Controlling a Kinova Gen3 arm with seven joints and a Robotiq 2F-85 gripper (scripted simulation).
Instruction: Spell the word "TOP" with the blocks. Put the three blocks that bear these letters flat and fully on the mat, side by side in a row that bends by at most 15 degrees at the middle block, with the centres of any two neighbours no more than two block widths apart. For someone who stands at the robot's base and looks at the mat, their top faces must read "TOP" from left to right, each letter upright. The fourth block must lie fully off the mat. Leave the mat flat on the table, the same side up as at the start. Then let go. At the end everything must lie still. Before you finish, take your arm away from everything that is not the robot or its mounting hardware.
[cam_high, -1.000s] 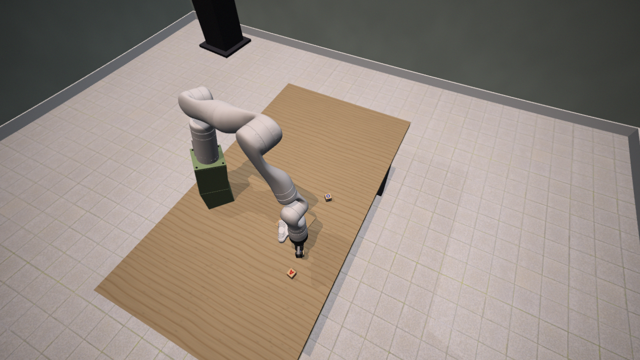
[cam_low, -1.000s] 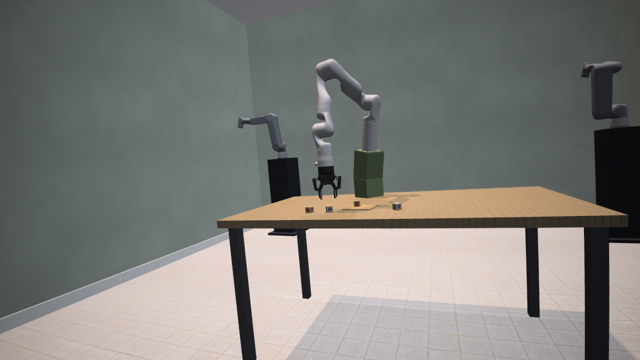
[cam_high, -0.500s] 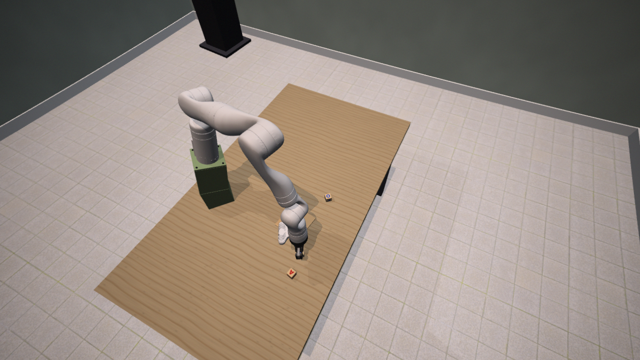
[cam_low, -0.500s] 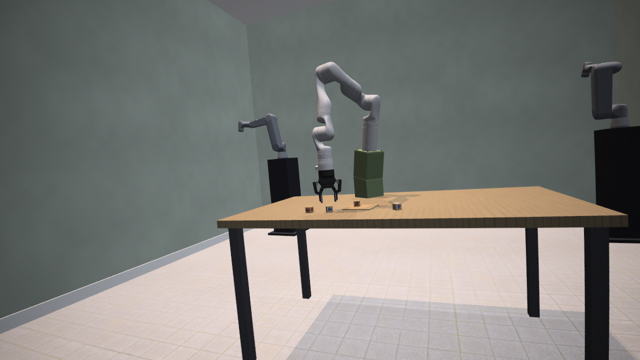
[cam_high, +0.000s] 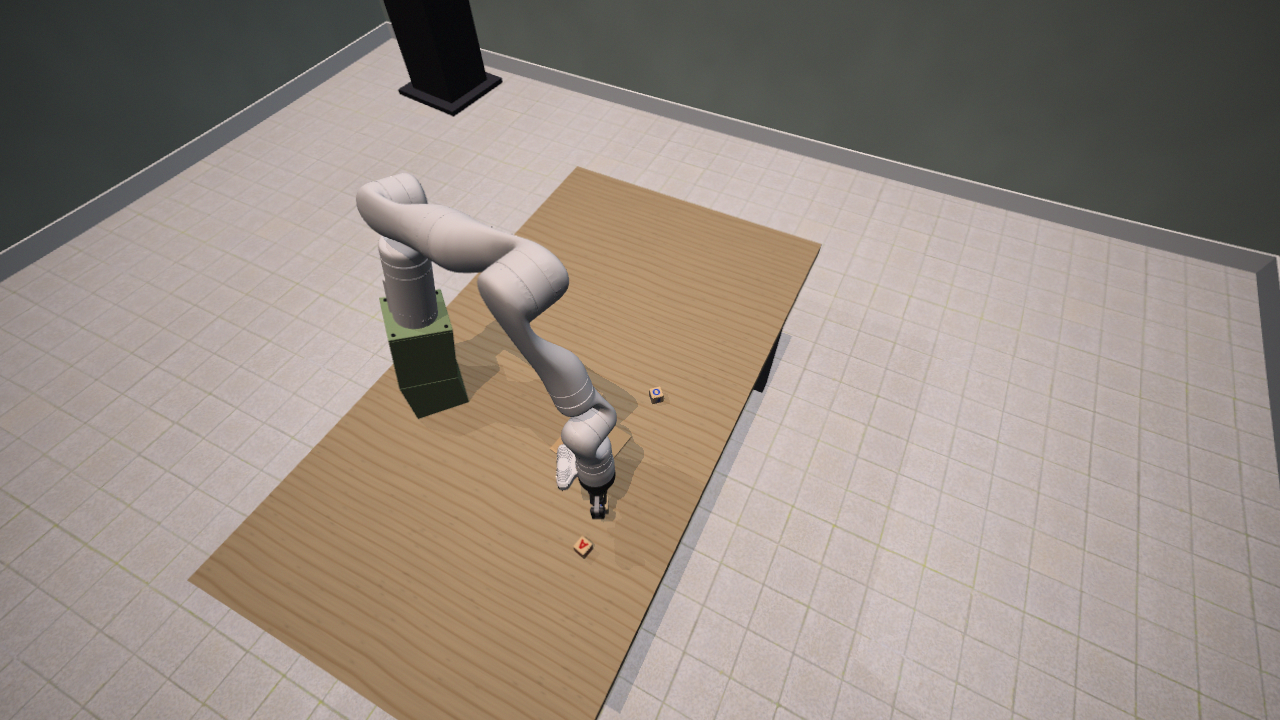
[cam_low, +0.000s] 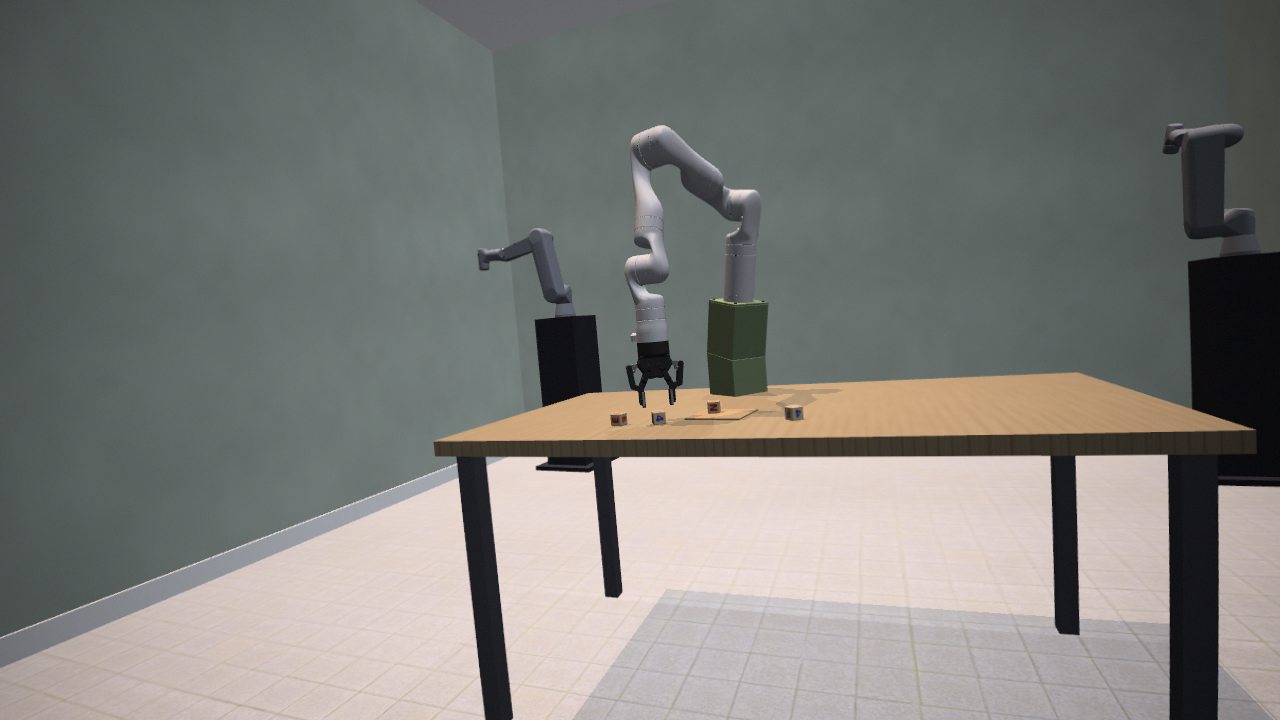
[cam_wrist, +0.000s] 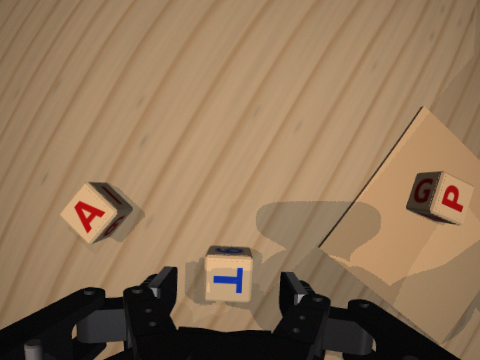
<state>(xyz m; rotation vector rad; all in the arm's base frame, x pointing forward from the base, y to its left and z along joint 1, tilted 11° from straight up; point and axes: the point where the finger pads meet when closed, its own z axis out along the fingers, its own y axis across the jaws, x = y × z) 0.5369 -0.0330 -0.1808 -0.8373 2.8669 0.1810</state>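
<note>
Now: the tan mat 12 cm to the left of my hand, 12 cm behind it and 5 cm below it.
</note>
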